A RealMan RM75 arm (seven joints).
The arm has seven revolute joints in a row. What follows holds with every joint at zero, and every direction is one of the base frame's. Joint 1 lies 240.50 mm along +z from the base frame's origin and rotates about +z. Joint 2 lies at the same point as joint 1 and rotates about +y. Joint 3 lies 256.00 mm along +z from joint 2 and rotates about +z. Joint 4 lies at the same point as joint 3 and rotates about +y. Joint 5 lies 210.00 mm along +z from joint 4 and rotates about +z. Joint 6 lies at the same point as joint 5 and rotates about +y. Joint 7 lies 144.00 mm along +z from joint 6 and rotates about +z. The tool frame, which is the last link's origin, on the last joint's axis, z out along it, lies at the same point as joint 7; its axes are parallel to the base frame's.
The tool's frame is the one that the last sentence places.
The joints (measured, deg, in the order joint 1, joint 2, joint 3, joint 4, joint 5, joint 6, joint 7), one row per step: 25.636 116.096 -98.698 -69.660 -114.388 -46.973 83.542; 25.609 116.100 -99.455 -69.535 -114.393 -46.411 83.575; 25.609 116.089 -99.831 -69.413 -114.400 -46.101 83.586; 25.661 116.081 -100.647 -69.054 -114.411 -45.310 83.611; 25.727 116.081 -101.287 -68.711 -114.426 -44.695 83.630; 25.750 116.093 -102.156 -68.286 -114.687 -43.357 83.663; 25.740 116.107 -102.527 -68.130 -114.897 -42.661 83.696; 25.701 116.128 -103.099 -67.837 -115.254 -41.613 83.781; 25.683 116.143 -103.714 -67.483 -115.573 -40.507 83.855; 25.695 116.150 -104.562 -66.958 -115.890 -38.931 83.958
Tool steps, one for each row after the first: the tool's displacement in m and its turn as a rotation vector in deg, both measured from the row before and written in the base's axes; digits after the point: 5 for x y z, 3 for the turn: -0.00002 -0.00118 -0.00264 -0.105 -0.212 0.187; 0.00028 -0.00048 -0.00131 -0.034 -0.138 0.062; 0.00064 -0.00073 -0.00293 0.005 -0.291 0.108; 0.00067 -0.00057 -0.00242 -0.020 -0.254 0.062; 0.00123 0.00018 -0.00266 0.517 -0.441 0.161; 0.00057 0.00030 -0.00098 0.363 -0.228 0.102; 0.00136 0.00031 -0.00159 0.524 -0.390 0.078; 0.00145 0.00031 -0.00173 0.524 -0.393 0.080; 0.00180 0.00058 -0.00227 0.748 -0.445 0.096
